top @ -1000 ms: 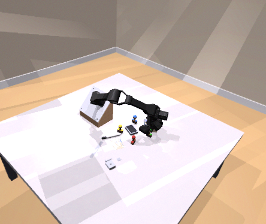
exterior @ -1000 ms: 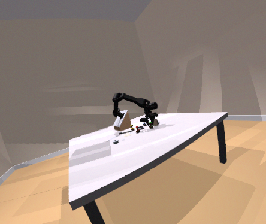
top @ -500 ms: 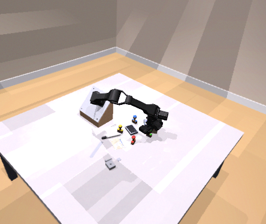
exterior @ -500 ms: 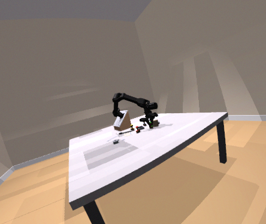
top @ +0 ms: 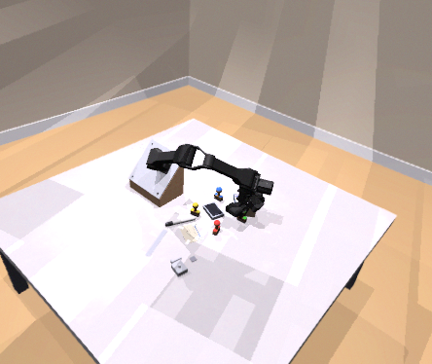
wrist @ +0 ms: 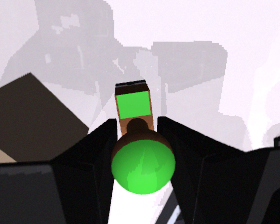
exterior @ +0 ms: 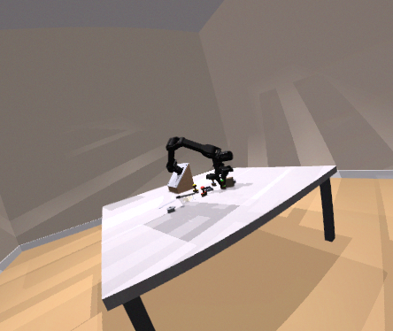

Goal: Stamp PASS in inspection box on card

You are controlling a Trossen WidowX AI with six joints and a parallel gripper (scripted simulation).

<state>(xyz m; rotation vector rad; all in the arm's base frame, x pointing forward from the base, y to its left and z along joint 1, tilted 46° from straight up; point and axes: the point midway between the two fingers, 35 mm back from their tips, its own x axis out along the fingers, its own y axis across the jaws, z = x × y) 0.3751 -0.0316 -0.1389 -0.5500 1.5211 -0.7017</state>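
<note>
Now: gripper tip 13 cm past the dark ink pad, 4 cm to the left of it and 2 cm above it. Also, from my gripper tip: green-knobbed stamp right at my gripper tip; cardboard box 6 cm to the left, 1 cm above; red stamp 4 cm behind, 13 cm to the right.
</note>
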